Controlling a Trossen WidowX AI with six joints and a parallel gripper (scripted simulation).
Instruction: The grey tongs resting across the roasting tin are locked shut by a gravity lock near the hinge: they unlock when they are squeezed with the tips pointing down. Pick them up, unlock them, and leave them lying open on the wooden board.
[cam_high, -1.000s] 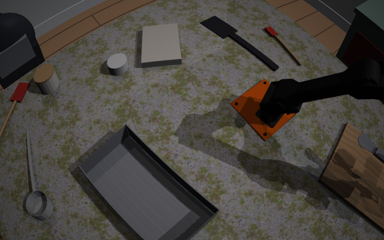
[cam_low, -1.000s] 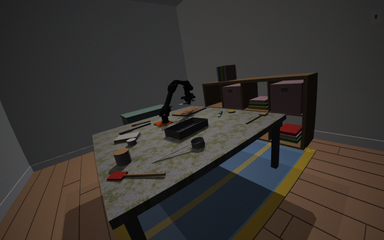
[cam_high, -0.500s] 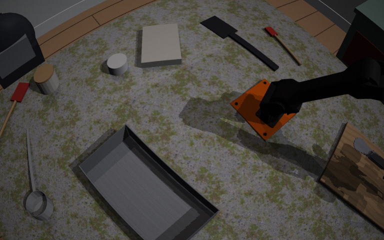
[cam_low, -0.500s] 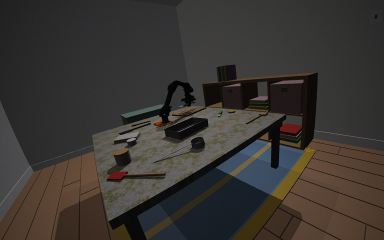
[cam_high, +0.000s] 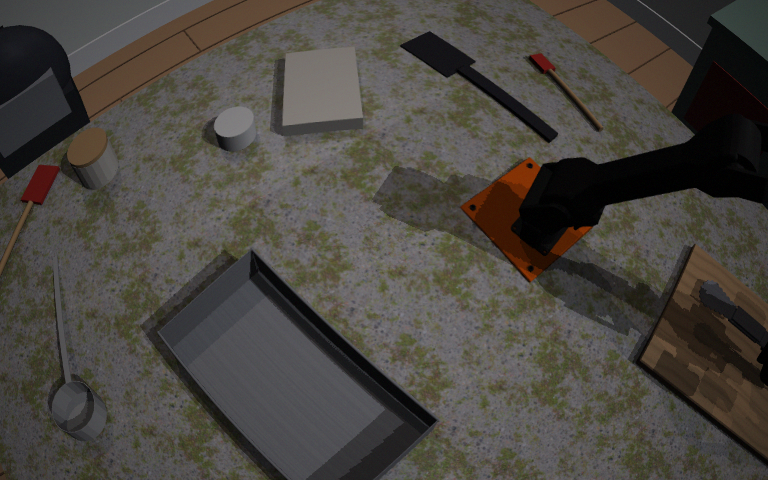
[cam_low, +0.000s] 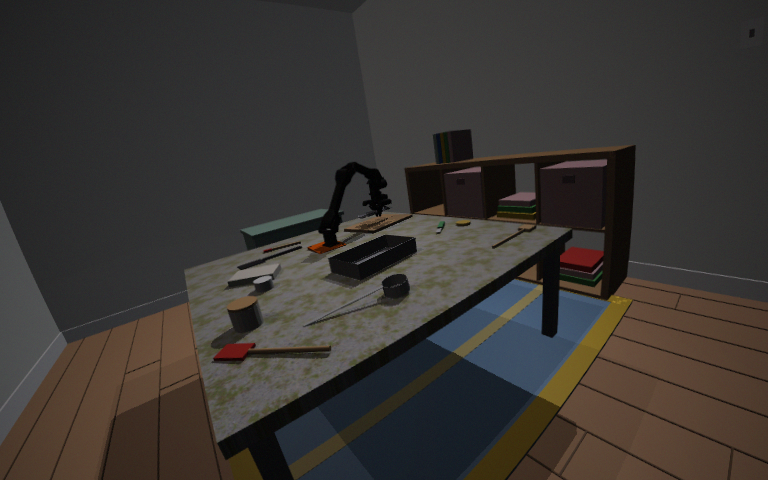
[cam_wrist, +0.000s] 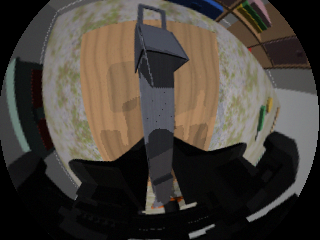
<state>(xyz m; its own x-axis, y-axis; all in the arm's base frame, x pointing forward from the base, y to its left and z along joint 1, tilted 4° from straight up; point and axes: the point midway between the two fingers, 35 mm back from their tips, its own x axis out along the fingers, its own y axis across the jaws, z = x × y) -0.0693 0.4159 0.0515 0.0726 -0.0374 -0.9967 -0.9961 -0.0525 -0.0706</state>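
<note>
Now: the wooden board 3 cm below my gripper tip. The rest, counted from my gripper tip: roasting tin (49 cm to the right, 45 cm ahead, 1 cm below); black spatula (67 cm to the right, 12 cm behind, 4 cm below); pale block (82 cm to the right, 9 cm ahead, 3 cm below).
</note>
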